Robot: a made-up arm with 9 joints. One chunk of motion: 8 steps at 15 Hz.
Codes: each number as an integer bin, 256 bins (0 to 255) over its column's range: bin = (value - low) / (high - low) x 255, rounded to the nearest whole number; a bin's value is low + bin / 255 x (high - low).
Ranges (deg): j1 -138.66..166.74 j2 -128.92..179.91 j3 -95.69..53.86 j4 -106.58..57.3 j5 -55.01..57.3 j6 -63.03..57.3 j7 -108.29..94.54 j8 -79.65..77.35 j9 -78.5..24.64
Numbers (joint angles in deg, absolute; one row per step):
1: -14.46 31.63 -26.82 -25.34 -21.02 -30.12 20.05 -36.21 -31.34
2: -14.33 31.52 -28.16 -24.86 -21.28 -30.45 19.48 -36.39 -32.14
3: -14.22 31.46 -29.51 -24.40 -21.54 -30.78 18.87 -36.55 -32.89
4: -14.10 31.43 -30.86 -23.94 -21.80 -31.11 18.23 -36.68 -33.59
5: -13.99 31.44 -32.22 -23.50 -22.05 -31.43 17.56 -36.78 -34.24
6: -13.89 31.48 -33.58 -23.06 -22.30 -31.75 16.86 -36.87 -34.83
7: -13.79 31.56 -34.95 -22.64 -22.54 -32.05 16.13 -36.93 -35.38
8: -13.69 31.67 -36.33 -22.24 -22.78 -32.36 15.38 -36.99 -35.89
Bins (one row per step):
1: 104 133 117 126 77 70 161 71 117
2: 104 132 115 127 77 69 161 70 115
3: 104 132 113 128 76 68 160 70 113
4: 104 132 111 129 75 68 159 70 111
5: 104 132 108 129 75 67 158 70 109
6: 104 132 106 130 74 66 157 69 108
7: 104 133 104 131 74 66 156 69 107
8: 104 133 101 131 73 65 155 69 105

